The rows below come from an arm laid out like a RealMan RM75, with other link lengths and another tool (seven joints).
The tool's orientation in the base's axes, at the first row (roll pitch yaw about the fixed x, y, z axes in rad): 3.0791, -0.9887, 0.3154
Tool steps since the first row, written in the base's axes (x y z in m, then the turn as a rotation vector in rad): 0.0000, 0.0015, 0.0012, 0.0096, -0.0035, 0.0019; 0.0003, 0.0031, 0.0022, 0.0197, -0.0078, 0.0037; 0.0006, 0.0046, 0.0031, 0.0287, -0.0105, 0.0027; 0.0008, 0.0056, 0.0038, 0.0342, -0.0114, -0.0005; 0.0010, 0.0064, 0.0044, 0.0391, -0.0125, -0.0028; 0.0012, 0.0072, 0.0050, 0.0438, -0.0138, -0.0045; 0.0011, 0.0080, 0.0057, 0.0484, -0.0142, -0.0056; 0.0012, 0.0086, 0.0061, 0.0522, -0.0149, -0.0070; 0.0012, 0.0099, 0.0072, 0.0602, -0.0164, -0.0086; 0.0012, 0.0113, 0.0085, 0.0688, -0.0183, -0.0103; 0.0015, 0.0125, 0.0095, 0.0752, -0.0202, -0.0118; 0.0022, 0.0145, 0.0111, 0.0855, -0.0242, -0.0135
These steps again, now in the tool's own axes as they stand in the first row. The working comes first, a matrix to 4 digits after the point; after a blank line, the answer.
The tool's axes in the first row as the columns of a matrix, in the base's axes (used below as rounded here):
0.5227, 0.2600, 0.8119
0.1705, -0.9650, 0.1992
0.8353, 0.0343, -0.5487

0.0013, -0.0014, -0.0004, 0.0060, 0.0059, 0.0061; 0.0025, -0.0028, -0.0003, 0.0121, 0.0128, 0.0124; 0.0037, -0.0042, -0.0003, 0.0155, 0.0177, 0.0197; 0.0045, -0.0051, -0.0003, 0.0155, 0.0199, 0.0258; 0.0053, -0.0058, -0.0003, 0.0160, 0.0221, 0.0308; 0.0060, -0.0065, -0.0003, 0.0168, 0.0246, 0.0353; 0.0067, -0.0072, -0.0006, 0.0182, 0.0261, 0.0395; 0.0072, -0.0078, -0.0007, 0.0189, 0.0277, 0.0433; 0.0083, -0.0090, -0.0010, 0.0215, 0.0312, 0.0503; 0.0097, -0.0103, -0.0014, 0.0242, 0.0352, 0.0579; 0.0109, -0.0113, -0.0015, 0.0260, 0.0386, 0.0635; 0.0129, -0.0130, -0.0014, 0.0293, 0.0451, 0.0720
